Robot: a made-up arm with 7 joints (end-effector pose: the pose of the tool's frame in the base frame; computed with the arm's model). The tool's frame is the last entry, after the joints.
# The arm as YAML. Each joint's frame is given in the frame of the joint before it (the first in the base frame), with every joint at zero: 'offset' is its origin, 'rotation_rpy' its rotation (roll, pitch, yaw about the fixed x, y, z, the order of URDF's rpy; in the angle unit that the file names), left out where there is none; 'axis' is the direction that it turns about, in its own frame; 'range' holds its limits. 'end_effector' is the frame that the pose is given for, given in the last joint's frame.
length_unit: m
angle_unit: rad
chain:
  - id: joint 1
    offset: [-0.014, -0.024, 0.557]
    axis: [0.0, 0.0, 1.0]
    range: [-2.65, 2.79]
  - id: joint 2
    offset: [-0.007, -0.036, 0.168]
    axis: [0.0, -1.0, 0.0]
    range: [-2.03, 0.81]
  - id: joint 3
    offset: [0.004, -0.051, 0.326]
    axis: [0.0, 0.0, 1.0]
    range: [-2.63, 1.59]
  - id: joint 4
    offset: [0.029, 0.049, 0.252]
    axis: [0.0, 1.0, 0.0]
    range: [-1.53, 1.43]
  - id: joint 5
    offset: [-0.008, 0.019, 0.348]
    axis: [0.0, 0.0, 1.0]
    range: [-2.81, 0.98]
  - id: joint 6
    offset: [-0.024, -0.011, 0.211]
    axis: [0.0, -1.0, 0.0]
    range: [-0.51, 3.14]
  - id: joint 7
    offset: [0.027, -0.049, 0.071]
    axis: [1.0, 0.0, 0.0]
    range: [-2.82, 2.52]
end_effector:
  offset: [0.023, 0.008, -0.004]
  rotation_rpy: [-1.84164, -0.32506, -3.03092]
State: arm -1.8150 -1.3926 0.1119 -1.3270 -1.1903 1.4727 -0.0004
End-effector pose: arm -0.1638 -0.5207 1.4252 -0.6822 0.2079 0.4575 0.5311
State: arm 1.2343 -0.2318 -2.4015 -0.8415 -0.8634 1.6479 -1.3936
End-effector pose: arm 0.0240 0.6227 1.4964 -0.8344 0.4791 0.0887 0.2577
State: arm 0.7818 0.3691 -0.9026 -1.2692 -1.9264 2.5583 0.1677
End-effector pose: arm -0.5879 -0.0230 1.3381 -0.9122 0.2880 0.2545 0.1425
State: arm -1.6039 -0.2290 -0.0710 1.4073 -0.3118 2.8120 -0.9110
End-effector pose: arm -0.1199 -0.7013 1.3589 -0.4950 0.0797 0.7081 0.4972
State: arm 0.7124 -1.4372 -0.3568 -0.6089 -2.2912 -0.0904 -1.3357
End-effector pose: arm 0.6448 0.7136 1.1881 -0.2966 0.1671 0.5253 0.7799
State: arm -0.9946 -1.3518 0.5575 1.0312 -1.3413 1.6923 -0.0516
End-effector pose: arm 0.7888 -0.6977 0.5896 0.2406 -0.5345 0.7098 0.3906
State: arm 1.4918 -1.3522 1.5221 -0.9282 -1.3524 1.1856 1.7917
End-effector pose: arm 0.6581 0.7571 1.0693 0.4078 -0.8133 -0.3887 0.1454
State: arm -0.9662 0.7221 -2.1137 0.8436 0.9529 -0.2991 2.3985
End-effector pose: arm -0.9430 0.2917 1.2864 0.2318 0.2708 0.5624 0.7461
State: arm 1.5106 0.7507 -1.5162 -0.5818 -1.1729 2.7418 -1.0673
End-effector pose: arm -0.3084 -0.5829 1.5059 -0.8862 0.2610 0.2199 0.3133
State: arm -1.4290 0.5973 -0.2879 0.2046 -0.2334 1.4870 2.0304
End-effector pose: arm -0.1707 0.6037 1.7491 0.2464 0.5120 -0.5689 0.5946
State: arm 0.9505 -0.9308 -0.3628 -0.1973 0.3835 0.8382 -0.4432
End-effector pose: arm 0.5387 0.6778 1.5266 -0.3725 0.5018 -0.7238 0.2924
